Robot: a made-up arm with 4 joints.
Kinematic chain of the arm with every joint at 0, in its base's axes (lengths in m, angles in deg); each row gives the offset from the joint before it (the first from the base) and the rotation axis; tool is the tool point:
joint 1: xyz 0 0 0.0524 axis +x
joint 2: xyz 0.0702 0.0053 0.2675 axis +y
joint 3: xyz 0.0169 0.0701 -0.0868 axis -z
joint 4: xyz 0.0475 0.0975 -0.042 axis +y
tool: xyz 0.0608 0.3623 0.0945
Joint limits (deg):
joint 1: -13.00..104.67
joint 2: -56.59..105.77
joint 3: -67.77..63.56
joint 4: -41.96..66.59
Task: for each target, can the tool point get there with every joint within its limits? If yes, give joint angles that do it. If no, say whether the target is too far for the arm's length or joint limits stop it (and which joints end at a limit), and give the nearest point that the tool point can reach.
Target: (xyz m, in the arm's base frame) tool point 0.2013 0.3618 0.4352
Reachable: yes | joints 33.26 38.74 9.26 -2.59
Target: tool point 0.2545 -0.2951 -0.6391
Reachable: no: joint limits stop it (at a limit: joint 1, joint 3, joint 4) | nearest point 0.1638 0.0798 -0.2168 | short by 0.572 m
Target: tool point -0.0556 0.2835 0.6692
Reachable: yes | joints 21.41 74.86 -47.92 24.71
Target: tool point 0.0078 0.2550 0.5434
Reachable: yes | joints 51.52 78.31 -3.16 39.11
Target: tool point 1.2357 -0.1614 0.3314
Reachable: no: too far | nearest point 0.5905 -0.1549 0.3202 | short by 0.645 m
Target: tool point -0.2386 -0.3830 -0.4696
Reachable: no: joint limits stop it (at a limit: joint 1, joint 3, joint 4) | nearest point -0.1052 0.0848 -0.1954 | short by 0.558 m
